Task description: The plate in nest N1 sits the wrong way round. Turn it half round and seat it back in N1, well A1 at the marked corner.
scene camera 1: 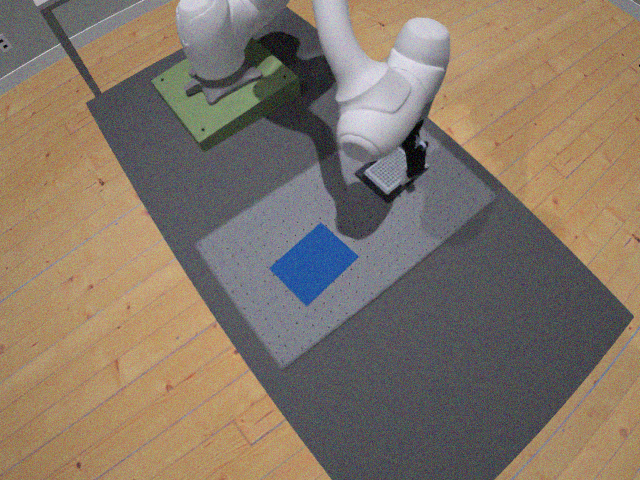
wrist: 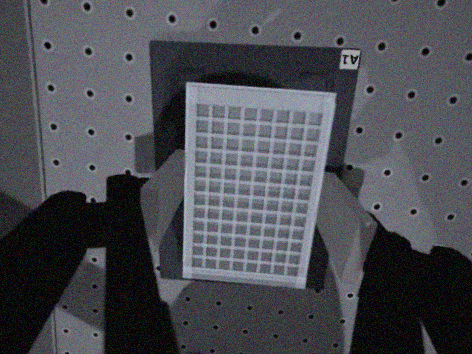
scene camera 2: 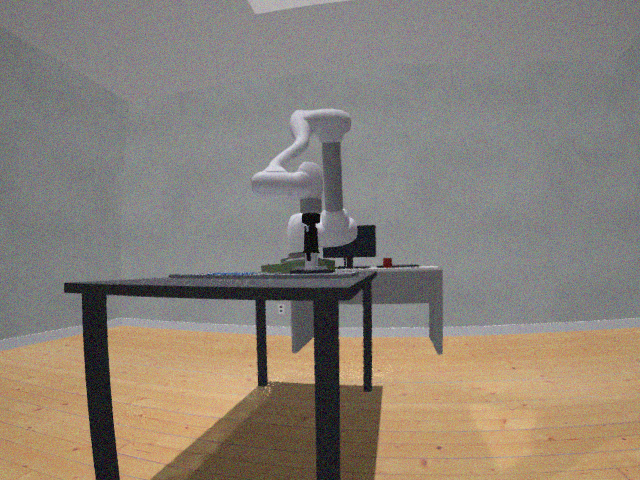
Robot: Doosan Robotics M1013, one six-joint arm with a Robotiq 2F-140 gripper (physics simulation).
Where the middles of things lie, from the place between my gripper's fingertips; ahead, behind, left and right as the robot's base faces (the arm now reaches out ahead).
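The white well plate (scene camera 1: 387, 173) is 10 mm above my hand. Going by their middles, the white well plate is the nearest to my hand of the things named here. I also see the blue rectangle (scene camera 1: 307, 269), which, counted from my hand, is 100 mm ahead, 310 mm to the right and 10 mm below.
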